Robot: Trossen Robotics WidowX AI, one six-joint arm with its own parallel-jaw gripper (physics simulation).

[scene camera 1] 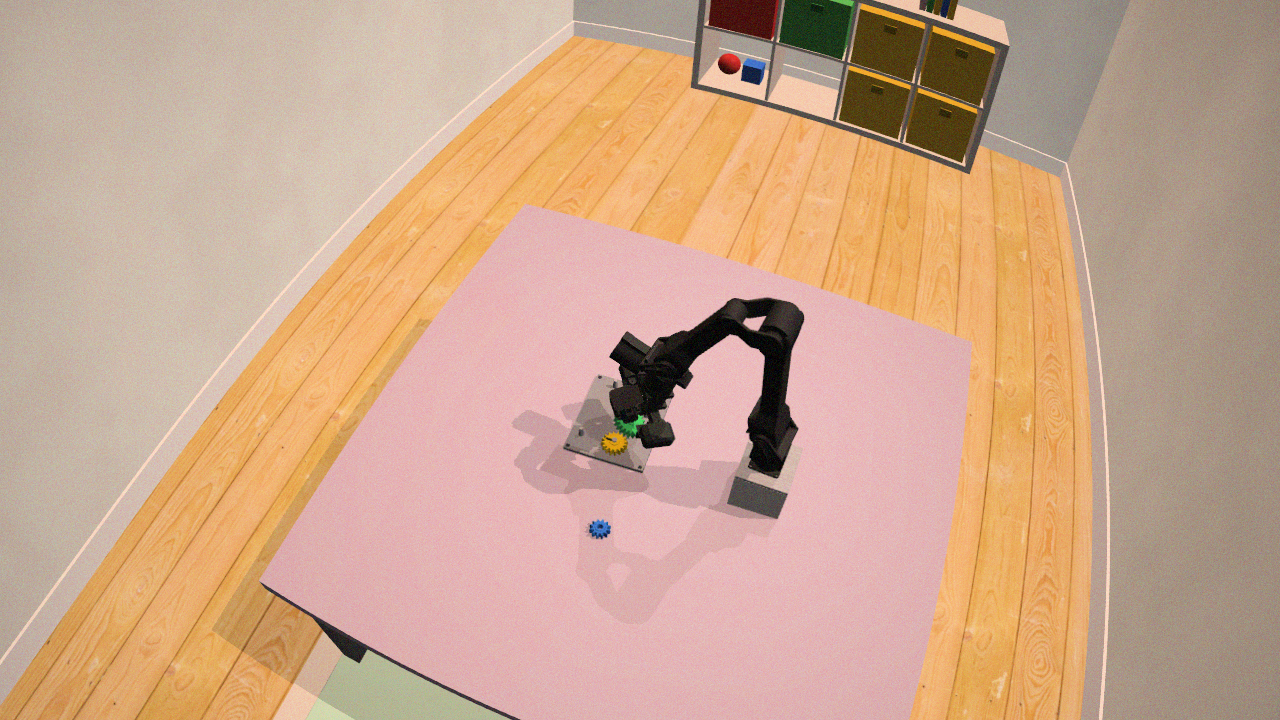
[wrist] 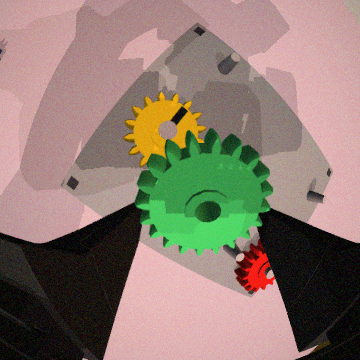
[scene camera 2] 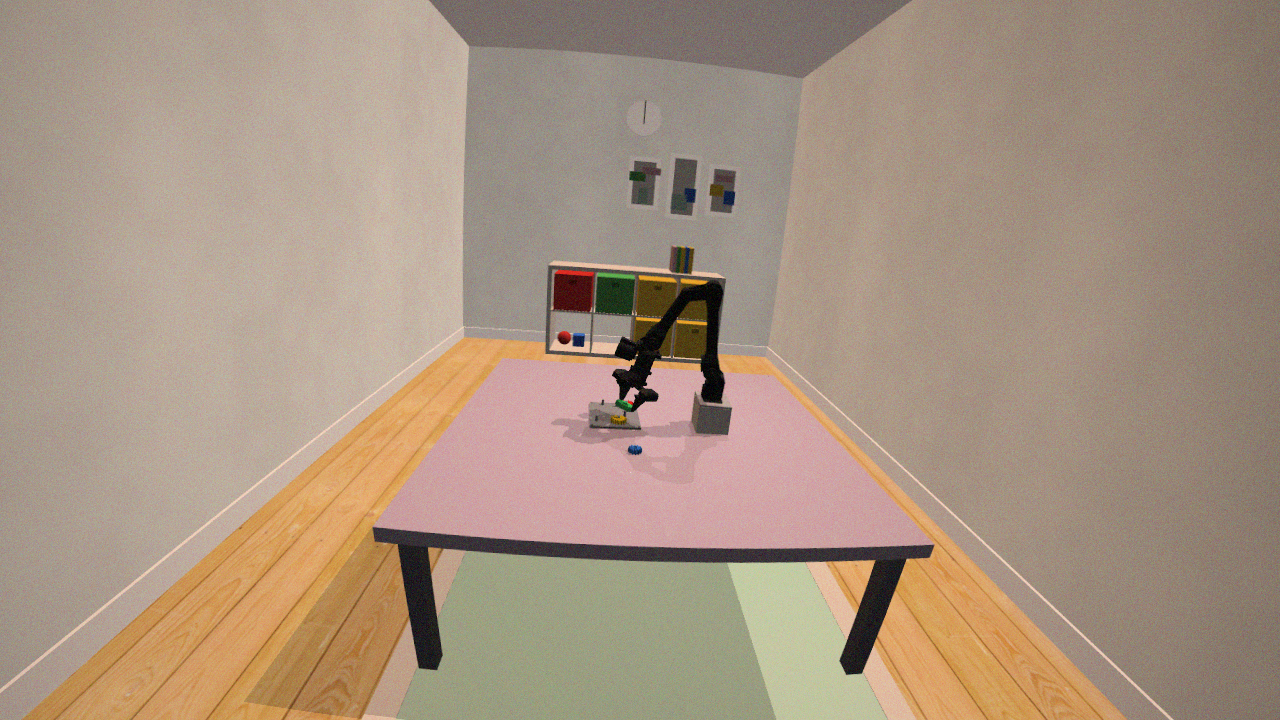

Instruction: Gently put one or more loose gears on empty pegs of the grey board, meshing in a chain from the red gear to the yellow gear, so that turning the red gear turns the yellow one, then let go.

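Places are measured from the arm's base along level axes (x ahead, y left, z up), in centimetres.
Pixels of known places: gripper, between the fingertips: (scene camera 1: pixel 633 423) (wrist: pixel 201 212) (scene camera 2: pixel 626 406); arm's base, origin of its link: (scene camera 1: pixel 768 460) (scene camera 2: pixel 711 398).
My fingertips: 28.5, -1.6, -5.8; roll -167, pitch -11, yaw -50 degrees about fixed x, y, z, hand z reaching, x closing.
Observation:
Ahead of a thing's pixels: the offset from my fingertips to its middle, as dx, dy, dz. "pt": to the spot under its first point. Level surfaces: height alone.
My gripper (scene camera 1: pixel 642 420) (scene camera 2: pixel 630 402) (wrist: pixel 201 212) is shut on the large green gear @(+0.5, +0.6, +0.8) (scene camera 1: pixel 629 428) (scene camera 2: pixel 622 404) (wrist: pixel 200 175), holding it over the grey board @(+4.0, -2.2, -3.2) (scene camera 1: pixel 592 410) (wrist: pixel 285 150). In the wrist view the green gear overlaps the edge of the yellow gear @(+2.2, +4.1, -3.1) (scene camera 1: pixel 614 443) (scene camera 2: pixel 618 420) (wrist: pixel 154 120). The red gear @(pt -0.9, -9.0, -2.4) (wrist: pixel 255 271) sits at the board's near corner, partly behind the right finger. A bare peg @(-0.7, -5.8, -2.9) (wrist: pixel 234 251) shows between the green and red gears. Whether a peg lies under the green gear is hidden. A loose blue gear @(-3.3, +23.6, -3.9) (scene camera 1: pixel 599 529) (scene camera 2: pixel 634 449) lies off the board.
Two more bare pegs stand on the board: one peg @(+9.6, +4.4, -2.9) (scene camera 1: pixel 580 432) (wrist: pixel 228 64) near the yellow gear, another peg @(+8.4, -10.3, -2.9) (scene camera 1: pixel 614 385) (wrist: pixel 315 196) farther off. The pink table @(dz -4.8) (scene camera 1: pixel 447 537) (scene camera 2: pixel 537 501) carries the arm's grey base block (scene camera 1: pixel 756 495) (scene camera 2: pixel 712 417). A shelf unit stands beyond the table.

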